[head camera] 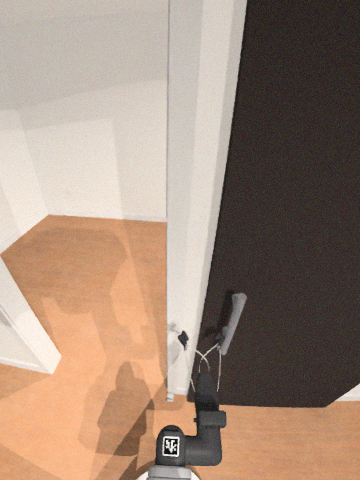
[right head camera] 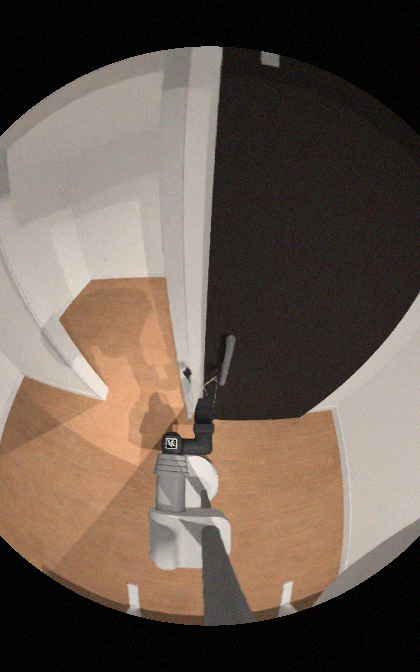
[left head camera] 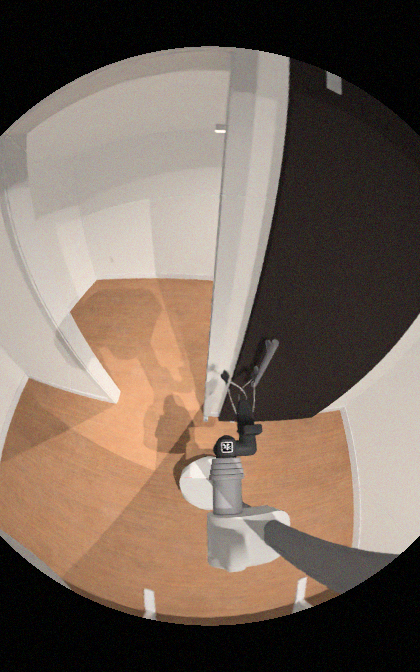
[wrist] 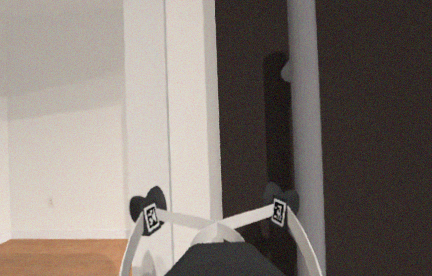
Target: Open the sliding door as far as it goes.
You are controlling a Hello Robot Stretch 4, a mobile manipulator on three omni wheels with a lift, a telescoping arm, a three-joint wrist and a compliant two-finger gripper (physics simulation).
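Frame: origin at the robot's base, x ahead, y left, z up, level; centimetres.
Where they show: gripper, fingertip midpoint: (head camera: 201,331) (right head camera: 201,367) (left head camera: 238,370) (wrist: 214,199); robot's base, link origin: (right head camera: 189,479) (left head camera: 208,481).
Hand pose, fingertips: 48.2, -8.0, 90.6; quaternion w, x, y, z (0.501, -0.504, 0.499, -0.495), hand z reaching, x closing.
Each offset is from my fingertips to the top centre of the thing, as dx, dy, dz. "spot": to the spot under its first point. Level surfaces: height alone.
The dark sliding door (head camera: 300,200) (left head camera: 350,225) (right head camera: 300,225) (wrist: 380,150) stands to the right of the doorway, its left edge beside the white jamb. The doorway left of the jamb shows the room behind. A grey bar handle @(spot: -2.4, -8.7, +9.5) (head camera: 234,322) (left head camera: 266,362) (right head camera: 227,360) (wrist: 307,125) stands upright on the door near its left edge. My gripper (head camera: 202,339) (left head camera: 240,375) (right head camera: 202,373) (wrist: 214,199) is open, with nothing between the fingertips. Its left fingertip is in front of the white jamb. Its right fingertip is close to the handle's left side; whether they touch is unclear.
The white jamb (head camera: 177,200) (left head camera: 235,225) (right head camera: 195,200) (wrist: 187,100) rises between opening and door. Another white wall end @(spot: +22.0, +93.3, -55.0) (head camera: 37,335) (left head camera: 100,375) (right head camera: 90,372) borders the opening at left. A wooden floor @(dz -93.4) (left head camera: 310,475) (right head camera: 280,475) runs through the doorway.
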